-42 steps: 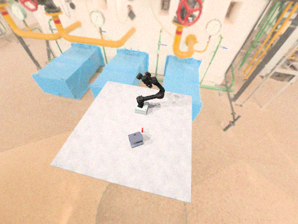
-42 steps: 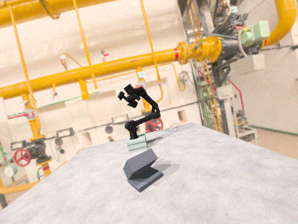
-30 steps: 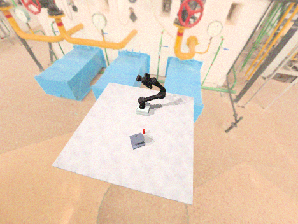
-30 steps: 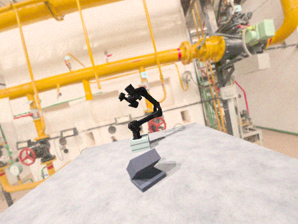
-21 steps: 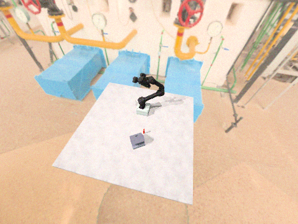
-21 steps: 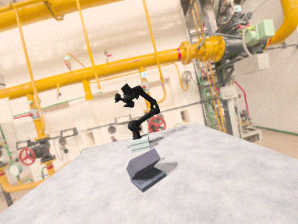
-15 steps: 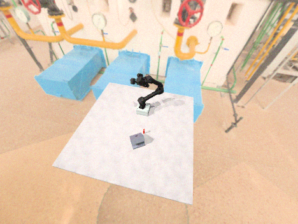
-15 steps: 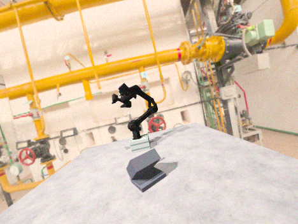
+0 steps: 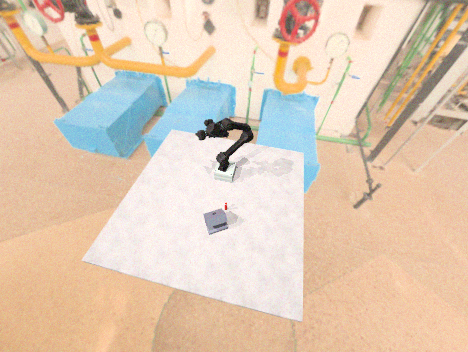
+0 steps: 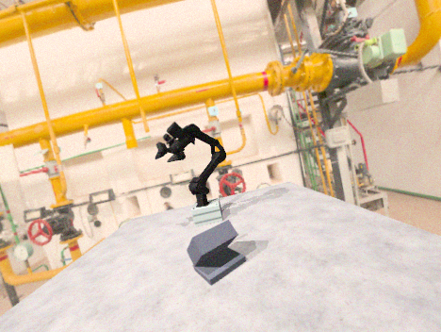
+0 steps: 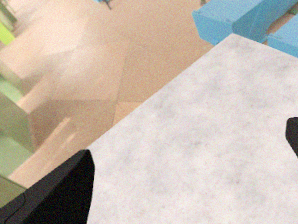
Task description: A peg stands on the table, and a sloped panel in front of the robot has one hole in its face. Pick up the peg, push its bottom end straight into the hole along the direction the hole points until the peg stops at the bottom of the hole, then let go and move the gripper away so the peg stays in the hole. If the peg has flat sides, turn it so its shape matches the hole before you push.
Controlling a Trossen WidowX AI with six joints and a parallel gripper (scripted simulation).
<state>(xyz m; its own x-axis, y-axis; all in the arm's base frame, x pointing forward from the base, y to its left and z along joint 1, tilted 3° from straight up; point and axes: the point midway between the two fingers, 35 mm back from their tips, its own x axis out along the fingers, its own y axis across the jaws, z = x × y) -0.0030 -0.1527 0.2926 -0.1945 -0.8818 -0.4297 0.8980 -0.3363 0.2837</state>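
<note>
Now: gripper tip 300 mm short of the red peg, 300 mm to the right of it and 320 mm above it. From my gripper tip the other things lie so: grey sloped panel 420 mm ahead, 270 mm to the left, 310 mm below.
</note>
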